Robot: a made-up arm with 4 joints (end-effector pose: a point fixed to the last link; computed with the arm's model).
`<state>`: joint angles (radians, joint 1 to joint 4).
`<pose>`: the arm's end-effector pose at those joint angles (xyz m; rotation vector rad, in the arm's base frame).
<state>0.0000 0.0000 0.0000 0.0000</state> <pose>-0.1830 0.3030 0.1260 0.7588 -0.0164 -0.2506</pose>
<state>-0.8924 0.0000 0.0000 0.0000</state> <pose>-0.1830 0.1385 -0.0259 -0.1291 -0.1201 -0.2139</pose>
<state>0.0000 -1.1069 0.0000 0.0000</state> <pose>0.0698 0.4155 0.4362 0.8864 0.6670 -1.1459</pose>
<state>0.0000 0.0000 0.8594 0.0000</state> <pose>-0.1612 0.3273 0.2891 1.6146 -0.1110 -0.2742</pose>
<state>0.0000 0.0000 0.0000 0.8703</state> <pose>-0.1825 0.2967 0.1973 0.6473 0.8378 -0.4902</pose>
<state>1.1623 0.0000 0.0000 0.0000</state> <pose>-0.1830 0.2458 0.4051 1.9140 0.1417 -0.2499</pose>
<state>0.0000 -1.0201 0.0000 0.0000</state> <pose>0.0392 0.4163 0.4207 0.8822 0.6119 -1.0758</pose>
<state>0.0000 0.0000 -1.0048 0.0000</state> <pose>-0.2259 0.1367 0.0396 -0.2410 0.0839 -0.1884</pose>
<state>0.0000 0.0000 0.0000 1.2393</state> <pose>-0.1643 0.2935 0.2224 0.5690 1.1989 -0.5811</pose>
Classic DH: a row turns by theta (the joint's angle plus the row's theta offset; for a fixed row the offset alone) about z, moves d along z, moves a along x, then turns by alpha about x. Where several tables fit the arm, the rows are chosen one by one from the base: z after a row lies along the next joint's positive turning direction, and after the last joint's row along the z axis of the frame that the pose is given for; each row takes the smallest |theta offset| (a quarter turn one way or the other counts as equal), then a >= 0, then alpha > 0; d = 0 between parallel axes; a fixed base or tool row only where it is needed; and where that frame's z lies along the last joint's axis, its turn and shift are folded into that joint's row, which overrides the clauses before.
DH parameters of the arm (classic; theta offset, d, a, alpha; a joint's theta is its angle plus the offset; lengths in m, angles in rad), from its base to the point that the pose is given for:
base (fixed): 1.5708 0.222 0.062 1.5708
joint 1: 0.9945 0.1504 -0.0018 -1.8581
joint 2: -0.1968 -0.015 -0.0134 1.7407
joint 3: 0.6157 -0.2672 -0.0829 1.7239
joint 4: 1.3969 0.1472 -0.0801 2.2353
tool (fixed): -0.2337 -0.0358 0 0

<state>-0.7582 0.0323 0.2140 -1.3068</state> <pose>-0.0840 0.1758 -0.0390 0.2707 -1.2156 0.5514</pose>
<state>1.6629 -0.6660 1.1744 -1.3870</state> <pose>0.1377 -0.1900 0.4652 -1.7921 0.0610 2.4657</pose>
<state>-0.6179 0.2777 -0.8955 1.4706</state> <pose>-0.1601 0.0419 -0.0024 -0.8160 0.5455 -1.3435</pose>
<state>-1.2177 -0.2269 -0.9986 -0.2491</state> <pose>-0.2351 -0.0108 0.0710 -1.3560 0.0178 -0.1672</pose>
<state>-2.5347 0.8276 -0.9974 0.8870</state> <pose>-0.0604 -0.0886 0.5439 -2.8376 -0.7782 -0.1177</pose>
